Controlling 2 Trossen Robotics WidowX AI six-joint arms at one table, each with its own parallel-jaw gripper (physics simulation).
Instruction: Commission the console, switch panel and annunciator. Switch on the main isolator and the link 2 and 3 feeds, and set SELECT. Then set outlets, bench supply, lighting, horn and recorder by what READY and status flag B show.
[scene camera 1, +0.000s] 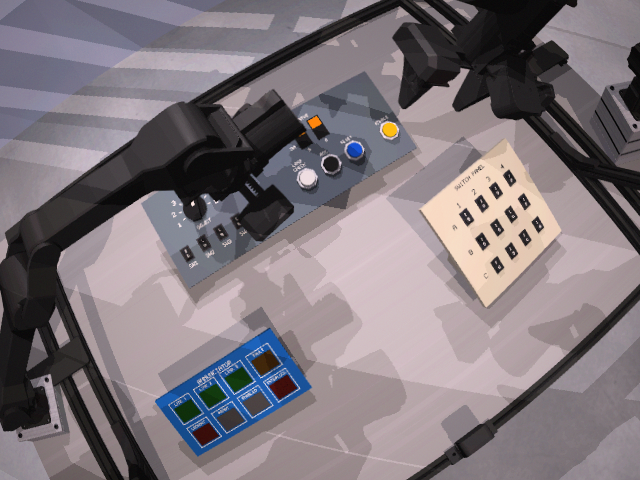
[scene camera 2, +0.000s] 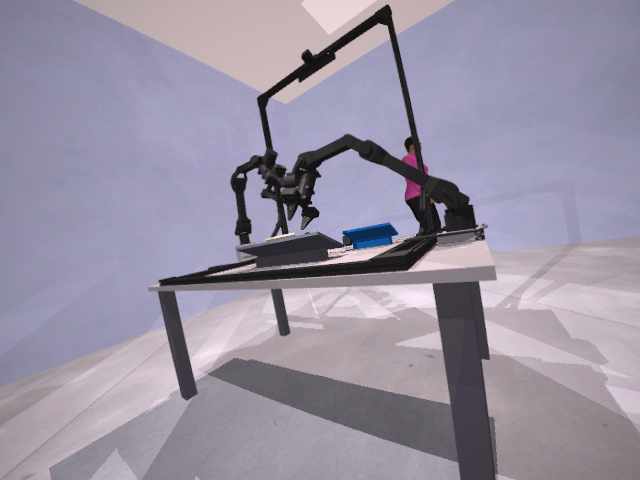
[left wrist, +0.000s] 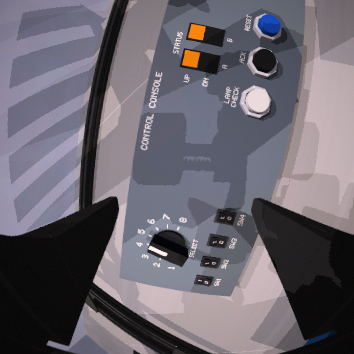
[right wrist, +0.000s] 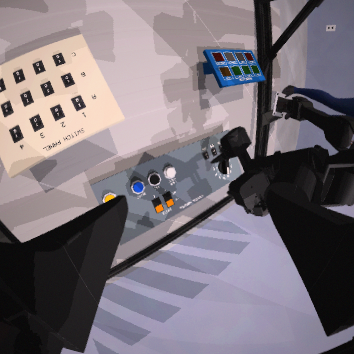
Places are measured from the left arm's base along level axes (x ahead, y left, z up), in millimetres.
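Pixels of known places: left gripper, between the fingertips: (scene camera 2: 295, 225) (left wrist: 185, 204) (right wrist: 219, 177); right gripper, between the fingertips: (scene camera 1: 429, 107) (scene camera 2: 280, 193) (right wrist: 197, 199); left arm's base, origin of its link: (scene camera 1: 33, 408) (scene camera 2: 462, 229) (right wrist: 279, 104); right arm's base, origin of its link: (scene camera 2: 245, 244).
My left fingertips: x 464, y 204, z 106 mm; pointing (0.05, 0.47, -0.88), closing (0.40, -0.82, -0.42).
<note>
Ahead of a thing's pixels: the offset from my left fingertips to its top centre.
The grey control console {dz -33, dx +55, dy +30 mm} (scene camera 1: 361, 98) (left wrist: 205, 120) has both status flags showing orange at UP. The SELECT knob {dz -33, dx -78, dy +5 mm} (left wrist: 169, 247) points near 3 and 4; I cannot tell which. SW1 to SW4 rockers show, positions unclear. The cream switch panel (scene camera 1: 454, 206) (right wrist: 100, 120) carries rows A to C of rockers, too small to read. The blue annunciator {dz -51, dx -108, dy -263 mm} (scene camera 1: 305, 383) (scene camera 2: 369, 235) (right wrist: 208, 64) has dark green, amber and red tiles; READY is grey. My left gripper (left wrist: 185, 204) is open above the console around SELECT and SW4. My right gripper (scene camera 1: 430, 107) (right wrist: 197, 199) is open and empty, high beyond the console's yellow-button end.
White LAMP CHECK {dz -67, dx +93, dy -1 mm} (scene camera 1: 307, 178) (left wrist: 257, 101), black ACK {dz -67, dx +134, dy +9 mm} (left wrist: 262, 62), blue RESET {dz -67, dx +175, dy +19 mm} (left wrist: 269, 26) and yellow ENABLE {dz -67, dx +239, dy +35 mm} (scene camera 1: 389, 129) buttons stand on the console. A black frame (scene camera 2: 400, 72) rises from the table (scene camera 2: 330, 280). The left arm covers part of the console in scene camera 1. A person (scene camera 2: 412, 175) stands behind.
</note>
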